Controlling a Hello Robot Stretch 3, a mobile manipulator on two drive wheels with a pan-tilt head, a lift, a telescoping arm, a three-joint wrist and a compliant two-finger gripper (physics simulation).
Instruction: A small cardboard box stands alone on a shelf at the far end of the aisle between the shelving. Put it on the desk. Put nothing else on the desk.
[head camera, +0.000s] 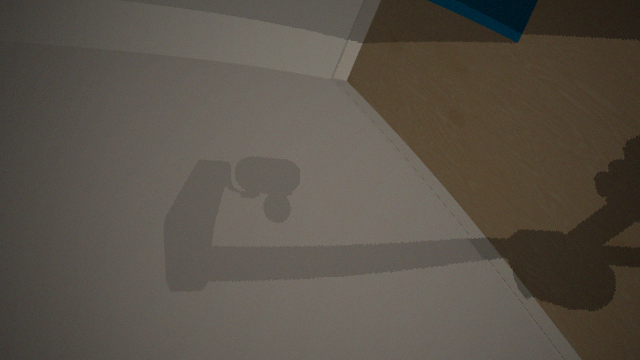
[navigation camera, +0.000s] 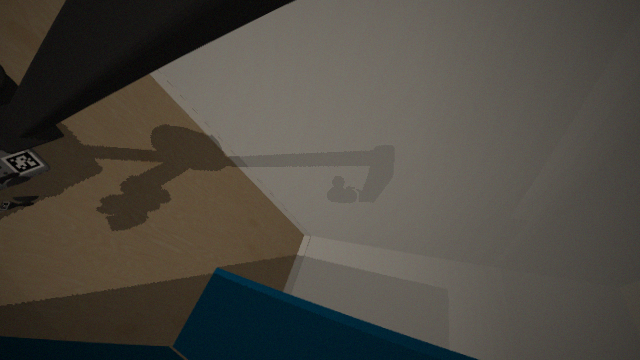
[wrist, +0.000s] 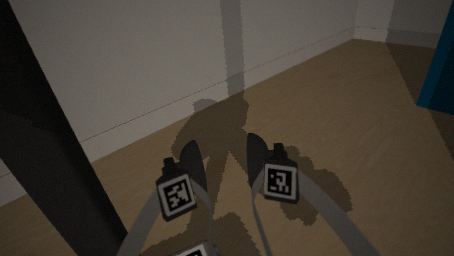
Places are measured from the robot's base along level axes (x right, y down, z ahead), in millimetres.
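Pixels of known places: gripper, between the fingertips: (navigation camera: 33, 187) (wrist: 223, 155).
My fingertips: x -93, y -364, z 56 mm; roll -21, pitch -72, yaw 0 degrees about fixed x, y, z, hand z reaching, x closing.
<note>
Behind a point stands the place of what it marks.
My gripper (wrist: 223, 155) {x -93, y -364, z 56 mm} is open in the wrist view, with its two dark fingertips apart and nothing held between them. Wood floor and the robot's shadow show behind the fingers. The cardboard box does not show in these views. I cannot make out the desk or a shelf holding the box.
A blue panelled unit (head camera: 495, 17) {x -368, y -171, z 994 mm} (navigation camera: 300, 330) {x -292, y -743, z 1019 mm} (wrist: 442, 87) {x -357, y -93, z 997 mm} stands near the room corner. A pale wall (head camera: 125, 150) {x -1077, y -1182, z 870 mm} (navigation camera: 450, 100) {x -855, y -1317, z 191 mm} (wrist: 125, 50) {x -793, y -317, z 4 mm} meets the wood floor (head camera: 450, 115) {x -846, y -1, z 990 mm} (navigation camera: 225, 220) {x -641, y 0, z 757 mm} (wrist: 310, 110) {x -600, y -1, z 613 mm}. The robot's shadow falls across both.
</note>
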